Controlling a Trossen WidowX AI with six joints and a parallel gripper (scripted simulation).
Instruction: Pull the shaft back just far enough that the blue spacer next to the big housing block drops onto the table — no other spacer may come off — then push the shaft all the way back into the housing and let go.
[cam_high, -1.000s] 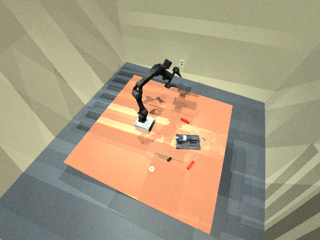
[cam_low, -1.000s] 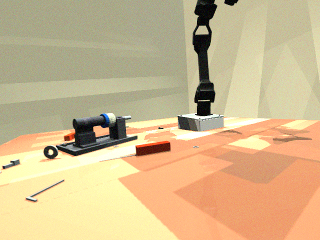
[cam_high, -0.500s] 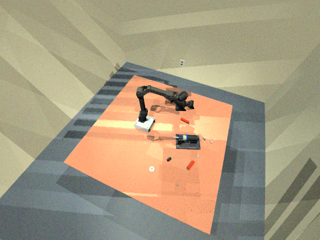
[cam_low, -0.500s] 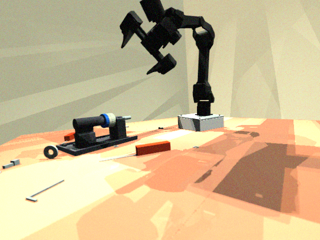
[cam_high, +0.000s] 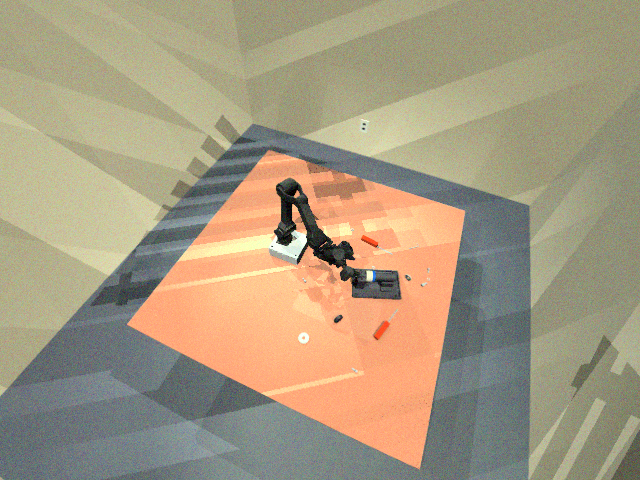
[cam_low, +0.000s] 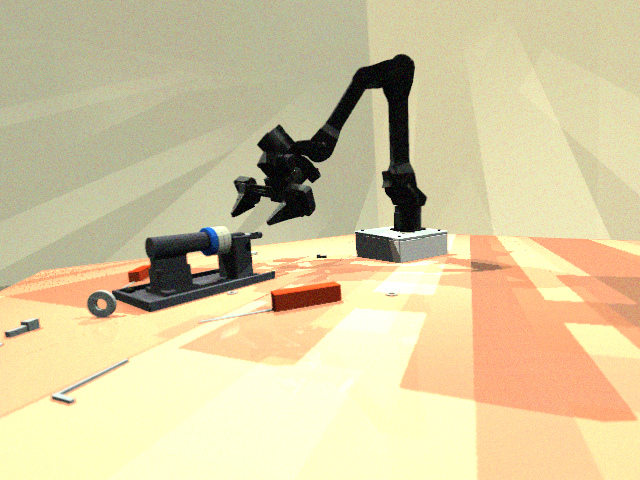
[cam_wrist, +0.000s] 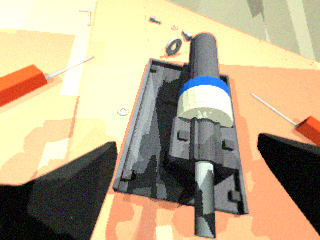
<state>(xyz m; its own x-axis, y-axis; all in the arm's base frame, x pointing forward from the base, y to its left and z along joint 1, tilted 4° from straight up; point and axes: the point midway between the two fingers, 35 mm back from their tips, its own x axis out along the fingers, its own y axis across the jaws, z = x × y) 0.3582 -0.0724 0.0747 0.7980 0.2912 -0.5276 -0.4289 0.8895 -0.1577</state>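
Now: the pale grey shaft 3 cm below my gripper tip, 3 cm ahead of it and 2 cm to the right of it. Round my gripper tip: allen key: 30 cm to the left, 26 cm ahead, 11 cm below; black cylinder: 23 cm to the right, 9 cm below, 1 cm behind; blue spacer: 8 cm ahead, 4 cm below.
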